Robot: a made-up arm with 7 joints.
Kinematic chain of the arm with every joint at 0, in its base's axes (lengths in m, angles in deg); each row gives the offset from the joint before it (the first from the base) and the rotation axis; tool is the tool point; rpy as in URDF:
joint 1: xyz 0 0 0.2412 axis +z
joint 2: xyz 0 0 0 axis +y
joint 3: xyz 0 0 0.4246 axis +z
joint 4: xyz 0.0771 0 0 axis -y
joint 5: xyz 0.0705 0 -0.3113 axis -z
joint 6: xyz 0 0 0 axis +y
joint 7: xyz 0.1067 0 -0.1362 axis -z
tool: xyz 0 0 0 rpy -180 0 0
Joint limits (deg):
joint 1: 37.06..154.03
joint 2: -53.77..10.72
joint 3: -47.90..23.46
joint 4: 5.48..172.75
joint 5: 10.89..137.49
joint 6: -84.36..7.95
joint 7: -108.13..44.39
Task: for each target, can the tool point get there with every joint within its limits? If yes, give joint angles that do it. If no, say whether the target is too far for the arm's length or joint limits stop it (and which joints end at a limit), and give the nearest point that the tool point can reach.
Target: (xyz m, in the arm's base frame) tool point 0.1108 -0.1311 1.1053
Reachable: yes | joints 113.04 -27.28 16.36 146.09 71.63 -8.43 14.95
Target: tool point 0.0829 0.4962 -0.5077
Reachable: no: joint limits stop it (at a limit: joint 2, joint 5, joint 6) | nearest point 0.0487 0.2917 0.1781 | short by 0.717 m
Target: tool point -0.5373 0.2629 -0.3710
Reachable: no: joint limits stop it (at a limit: joint 2, joint 5, joint 6) | nearest point -0.3141 0.1537 0.1980 | short by 0.621 m
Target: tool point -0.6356 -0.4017 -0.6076
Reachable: no: too far | nearest point -0.3136 0.0283 0.1879 | short by 0.960 m
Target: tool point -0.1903 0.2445 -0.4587
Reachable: no: joint limits stop it (at a limit: joint 2, joint 4, joint 5, joint 6) | nearest point -0.1648 0.2117 0.1707 | short by 0.631 m
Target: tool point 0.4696 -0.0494 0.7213
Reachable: yes | joints 47.04 -10.31 -32.65 69.65 57.28 -17.95 -72.64
